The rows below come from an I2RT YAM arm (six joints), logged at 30 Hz.
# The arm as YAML. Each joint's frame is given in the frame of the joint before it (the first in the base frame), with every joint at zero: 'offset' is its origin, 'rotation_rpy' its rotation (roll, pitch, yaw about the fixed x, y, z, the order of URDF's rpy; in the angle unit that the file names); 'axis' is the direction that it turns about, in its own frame. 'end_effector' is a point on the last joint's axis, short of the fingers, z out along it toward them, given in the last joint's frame.
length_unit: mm
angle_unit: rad
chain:
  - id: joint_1
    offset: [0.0, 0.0, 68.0]
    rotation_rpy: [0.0, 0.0, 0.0]
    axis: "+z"
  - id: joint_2
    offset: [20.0, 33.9, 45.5]
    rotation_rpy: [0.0, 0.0, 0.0]
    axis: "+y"
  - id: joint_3
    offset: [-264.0, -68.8, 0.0]
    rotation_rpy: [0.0, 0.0, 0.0]
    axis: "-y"
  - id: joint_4
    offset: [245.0, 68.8, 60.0]
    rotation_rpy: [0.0, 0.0, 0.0]
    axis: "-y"
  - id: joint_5
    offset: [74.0, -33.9, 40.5]
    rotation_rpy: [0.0, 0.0, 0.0]
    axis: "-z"
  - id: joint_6
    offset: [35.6, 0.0, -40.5]
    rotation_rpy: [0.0, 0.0, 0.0]
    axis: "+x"
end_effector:
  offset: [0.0, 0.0, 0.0]
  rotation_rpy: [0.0, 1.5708, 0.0]
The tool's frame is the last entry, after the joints.
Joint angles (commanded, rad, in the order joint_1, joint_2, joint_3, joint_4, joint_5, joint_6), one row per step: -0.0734 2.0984 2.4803 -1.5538 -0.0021 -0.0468; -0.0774 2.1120 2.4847 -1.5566 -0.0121 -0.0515; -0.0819 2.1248 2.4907 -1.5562 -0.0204 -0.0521; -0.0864 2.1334 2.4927 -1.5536 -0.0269 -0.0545; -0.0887 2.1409 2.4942 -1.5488 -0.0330 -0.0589; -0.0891 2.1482 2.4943 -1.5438 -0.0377 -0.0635; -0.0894 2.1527 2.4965 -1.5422 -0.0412 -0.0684; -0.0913 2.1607 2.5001 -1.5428 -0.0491 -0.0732; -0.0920 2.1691 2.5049 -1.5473 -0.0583 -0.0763; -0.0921 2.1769 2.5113 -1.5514 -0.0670 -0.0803
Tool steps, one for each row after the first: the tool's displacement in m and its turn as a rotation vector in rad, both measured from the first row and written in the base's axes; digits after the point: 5 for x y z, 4 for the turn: 0.00311 -0.00149 -0.00422 0.0083 0.0114 0.0042; 0.00620 -0.00327 -0.00765 0.0163 0.0171 0.0034; 0.00852 -0.00508 -0.01038 0.0218 0.0206 0.0035; 0.01085 -0.00601 -0.01273 0.0259 0.0214 0.0076; 0.01324 -0.00622 -0.01537 0.0287 0.0232 0.0132; 0.01448 -0.00633 -0.01653 0.0301 0.0237 0.0187; 0.01628 -0.00701 -0.01881 0.0361 0.0279 0.0242; 0.01778 -0.00711 -0.02111 0.0443 0.0352 0.0296; 0.01911 -0.00697 -0.02277 0.0515 0.0398 0.0363
